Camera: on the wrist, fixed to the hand. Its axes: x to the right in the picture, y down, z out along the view.
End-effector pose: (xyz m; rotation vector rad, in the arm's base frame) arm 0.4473 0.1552 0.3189 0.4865 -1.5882 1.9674
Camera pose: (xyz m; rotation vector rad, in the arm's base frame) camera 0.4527 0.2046 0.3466 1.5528 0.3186 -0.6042
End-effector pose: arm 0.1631 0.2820 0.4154 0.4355 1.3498 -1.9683
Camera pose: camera 0.1208 0.3189 0.4063 1.3408 -0.2849 0.8958
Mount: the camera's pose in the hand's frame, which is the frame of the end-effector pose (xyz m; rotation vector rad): 0.0220 -0.0316 -0.0418 0.0528 -0.3734 -3.0583
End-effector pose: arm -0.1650 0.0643 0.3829 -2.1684 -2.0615 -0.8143
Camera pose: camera -0.2094 0.0724 0.4174 -1.5887 1.8861 -0.1778
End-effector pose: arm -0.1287 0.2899 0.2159 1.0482 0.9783 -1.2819
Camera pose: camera -0.1586 0.3247 0.1823 1.1134 -0.9196 1.5729
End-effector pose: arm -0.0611 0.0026 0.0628 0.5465 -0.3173 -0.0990
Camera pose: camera -0.0271 -0.0075 0.0184 -0.5295 -0.4464 2.9756
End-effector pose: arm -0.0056 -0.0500 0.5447 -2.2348 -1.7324 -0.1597
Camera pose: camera -0.0260 -0.0355 0.5957 -1.6807 2.3835 0.1462
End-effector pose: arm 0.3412 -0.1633 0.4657 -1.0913 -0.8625 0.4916
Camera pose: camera 0.3860 -0.1836 0.4943 1.1565 -1.6476 -1.8407
